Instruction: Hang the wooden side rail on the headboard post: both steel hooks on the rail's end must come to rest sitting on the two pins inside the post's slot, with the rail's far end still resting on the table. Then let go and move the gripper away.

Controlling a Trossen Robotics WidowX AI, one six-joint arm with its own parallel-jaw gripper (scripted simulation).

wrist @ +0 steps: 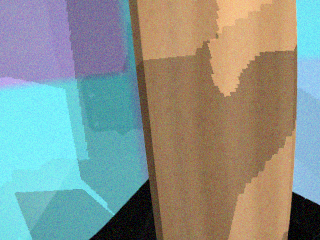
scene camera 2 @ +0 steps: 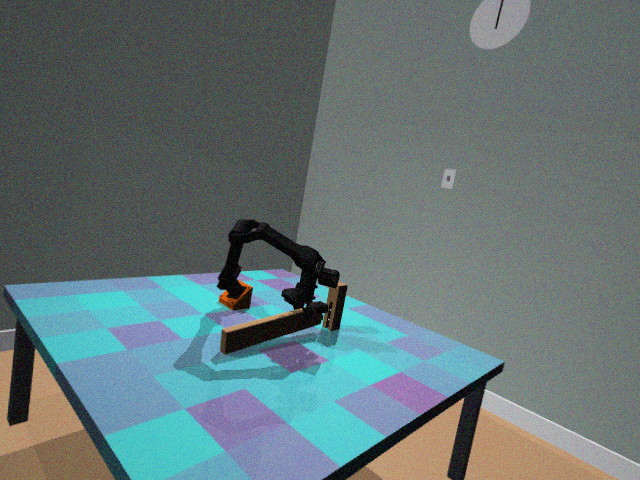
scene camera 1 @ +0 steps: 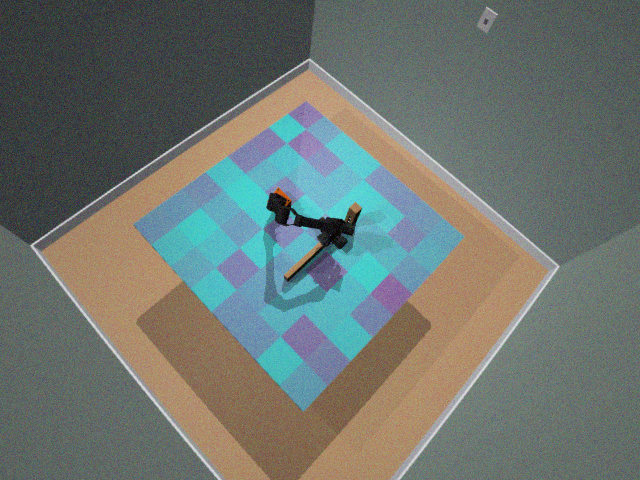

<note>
The pictures show: the gripper, a wooden side rail and a headboard post.
The gripper shows as well in the wrist view.
</note>
